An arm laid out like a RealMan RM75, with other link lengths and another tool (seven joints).
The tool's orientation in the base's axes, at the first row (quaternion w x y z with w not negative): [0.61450, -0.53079, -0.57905, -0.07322]
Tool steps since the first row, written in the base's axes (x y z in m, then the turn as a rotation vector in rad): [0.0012, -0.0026, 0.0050, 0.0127, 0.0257, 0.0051]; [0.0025, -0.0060, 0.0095, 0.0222, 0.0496, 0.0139]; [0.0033, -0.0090, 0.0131, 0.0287, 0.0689, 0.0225]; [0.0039, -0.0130, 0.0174, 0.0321, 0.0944, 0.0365]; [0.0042, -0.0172, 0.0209, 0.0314, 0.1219, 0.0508]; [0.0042, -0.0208, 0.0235, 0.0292, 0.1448, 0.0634]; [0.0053, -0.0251, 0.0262, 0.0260, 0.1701, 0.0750]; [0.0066, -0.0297, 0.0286, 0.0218, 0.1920, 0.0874]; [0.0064, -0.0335, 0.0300, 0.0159, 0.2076, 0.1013]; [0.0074, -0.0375, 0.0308, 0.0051, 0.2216, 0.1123]
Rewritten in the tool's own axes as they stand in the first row. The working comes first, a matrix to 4 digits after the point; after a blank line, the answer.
The tool's axes in the first row as the columns of a matrix, in the base's axes (used below as rounded here):
[0.3187, 0.7047, -0.6339]
[0.5247, 0.4258, 0.7371]
[0.7894, -0.5675, -0.2341]

[0.0030, -0.0031, -0.0038, 0.0216, 0.0170, 0.0097]; [0.0051, -0.0062, -0.0082, 0.0441, 0.0289, 0.0192]; [0.0067, -0.0089, -0.0118, 0.0631, 0.0368, 0.0273]; [0.0082, -0.0127, -0.0161, 0.0886, 0.0421, 0.0407]; [0.0088, -0.0162, -0.0202, 0.1141, 0.0452, 0.0581]; [0.0090, -0.0192, -0.0235, 0.1353, 0.0463, 0.0734]; [0.0092, -0.0218, -0.0280, 0.1567, 0.0482, 0.0913]; [0.0091, -0.0242, -0.0328, 0.1767, 0.0475, 0.1072]; [0.0081, -0.0268, -0.0358, 0.1940, 0.0421, 0.1192]; [0.0070, -0.0282, -0.0395, 0.2065, 0.0342, 0.1338]
